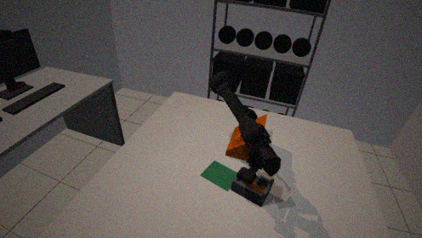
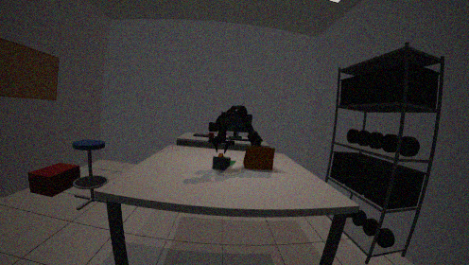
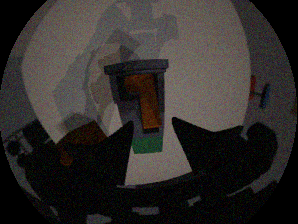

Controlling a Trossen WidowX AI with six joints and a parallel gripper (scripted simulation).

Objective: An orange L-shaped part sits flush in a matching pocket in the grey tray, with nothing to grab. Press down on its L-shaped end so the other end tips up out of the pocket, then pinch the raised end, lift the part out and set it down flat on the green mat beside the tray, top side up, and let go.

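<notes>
My gripper tip is 10 mm past the orange L-shaped part, 40 mm to the right of it and 60 mm above it. The rest, counted from my gripper tip: green mat: 60 mm behind, 140 mm to the right, 120 mm below.
</notes>
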